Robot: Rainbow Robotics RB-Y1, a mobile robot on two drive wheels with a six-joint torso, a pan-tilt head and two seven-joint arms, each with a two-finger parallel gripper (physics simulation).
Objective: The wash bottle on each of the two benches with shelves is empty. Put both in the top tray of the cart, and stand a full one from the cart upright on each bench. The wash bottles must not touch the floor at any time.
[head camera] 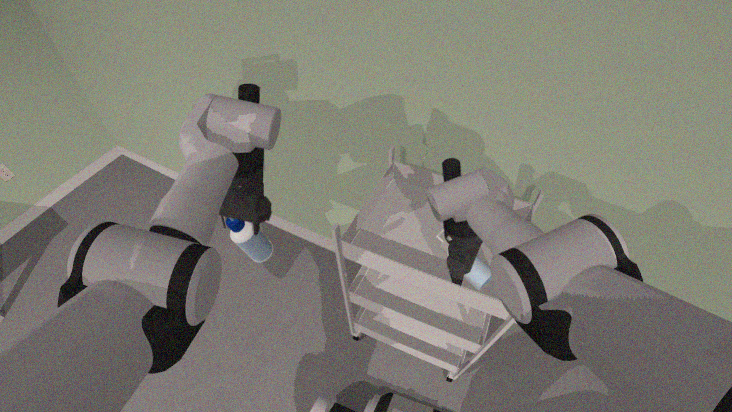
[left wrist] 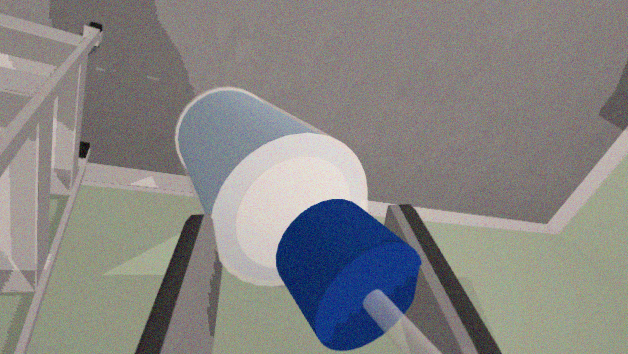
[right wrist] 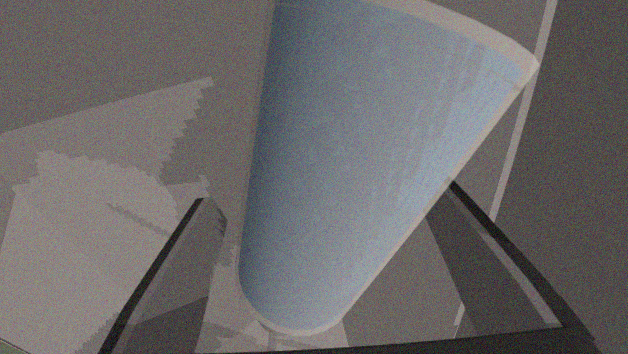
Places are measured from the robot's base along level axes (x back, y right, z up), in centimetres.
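Pixels of known places: left gripper, fingertip midpoint: (head camera: 241, 228) (left wrist: 303, 229); right gripper, fingertip midpoint: (head camera: 464, 266) (right wrist: 318, 198).
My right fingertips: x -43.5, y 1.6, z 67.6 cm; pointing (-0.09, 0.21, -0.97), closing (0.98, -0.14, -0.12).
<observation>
Ahead of a thing's pixels: the offset from my right fingertips to its top centre. Level surfaces: height alone.
My left gripper (head camera: 239, 225) (left wrist: 303, 229) is shut on a wash bottle {dx +18.1, dy -46.5, dz +22.7 cm} (head camera: 254, 246) (left wrist: 225, 130) with a blue cap, white shoulder and pale blue body. It holds it tilted, above the grey floor and beside the cart. Another pale blue wash bottle {dx -0.8, dy -1.6, dz +6.6 cm} (head camera: 479, 273) (right wrist: 350, 150) lies in the top tray of the cart (head camera: 389, 263) (left wrist: 50, 85). My right gripper (head camera: 462, 273) (right wrist: 318, 198) is open close above that bottle, with a finger on each side of its narrower end. Its cap and nozzle are largely hidden. No bench can be made out for certain.
The cart has lower shelves and stands close to the green wall (head camera: 563, 102) (left wrist: 125, 240). A pale strip (head camera: 153, 163) (left wrist: 475, 218) runs between wall and grey floor {dz -67.5 cm} (head camera: 266, 317) (left wrist: 425, 100), with a corner at the left in the head view. Arm shadows fall on the wall.
</observation>
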